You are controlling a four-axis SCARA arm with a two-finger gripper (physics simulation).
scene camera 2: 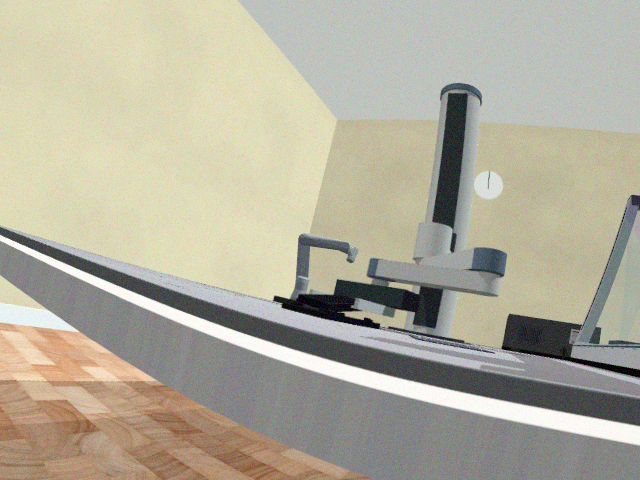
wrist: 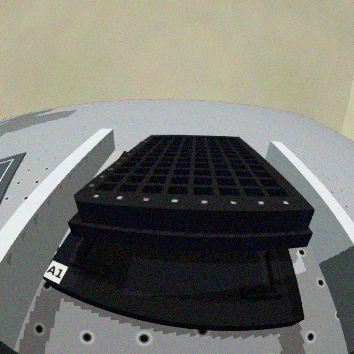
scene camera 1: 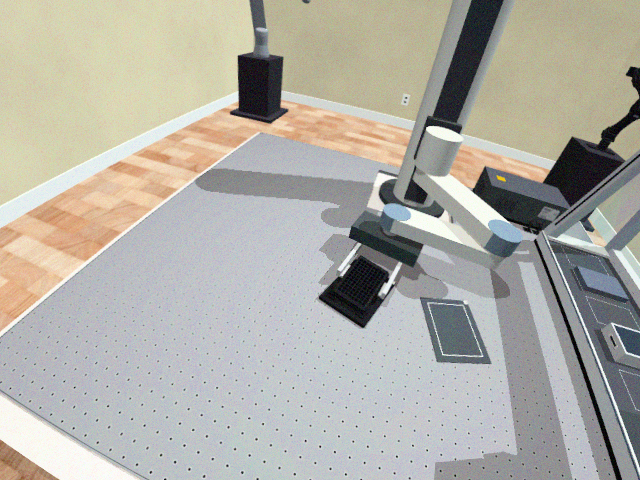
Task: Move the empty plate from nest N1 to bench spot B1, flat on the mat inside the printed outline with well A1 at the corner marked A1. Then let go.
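Frame: origin at the arm's base, x back, y left, z down, level; millimetres.
Seen in the pictures: gripper, between the fingertips: [scene camera 2: 332, 298] [wrist: 192, 146] [scene camera 1: 360, 284]; arm's base, origin of its link: [scene camera 1: 411, 200].
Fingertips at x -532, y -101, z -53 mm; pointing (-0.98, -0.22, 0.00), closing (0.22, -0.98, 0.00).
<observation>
Offsets run from my fingertips to a thing's middle. "spot": to the spot under its first point. Level surfaces: height alone.
The black plate with a grid of wells {spot: dy +3, dx +29, dz +4 mm} [scene camera 1: 363, 277] [scene camera 2: 326, 299] [wrist: 190, 220] is held between the two fingers of my gripper [scene camera 1: 363, 280] [wrist: 192, 146]. It looks level and sits a little above the black nest {dy +2, dx +12, dz +31 mm} [scene camera 1: 357, 317] [scene camera 2: 366, 321] [wrist: 175, 307], with a gap visible in the wrist view. The nest's white A1 tag {spot: dy +77, dx +67, dz +28 mm} [wrist: 55, 271] is at its near left corner in the wrist view; the plate's own letters are too blurred to read. The dark mat with a white printed outline {dz +38 mm} [scene camera 1: 455, 330] [wrist: 6, 172] lies right of the nest in scene camera 1.
The arm's column [scene camera 1: 424, 103] [scene camera 2: 454, 165] stands behind the nest. A dark box {spot: dy +472, dx +567, dz -61 mm} [scene camera 1: 522, 198] [scene camera 2: 537, 333] is behind at the right. A framed enclosure along the right holds a blue-grey block {spot: dy +663, dx +254, dz -26 mm} [scene camera 1: 602, 283] and a white device {spot: dy +601, dx +20, dz -27 mm} [scene camera 1: 617, 348]. Another arm's pedestal [scene camera 1: 260, 85] stands beyond the bench.
</observation>
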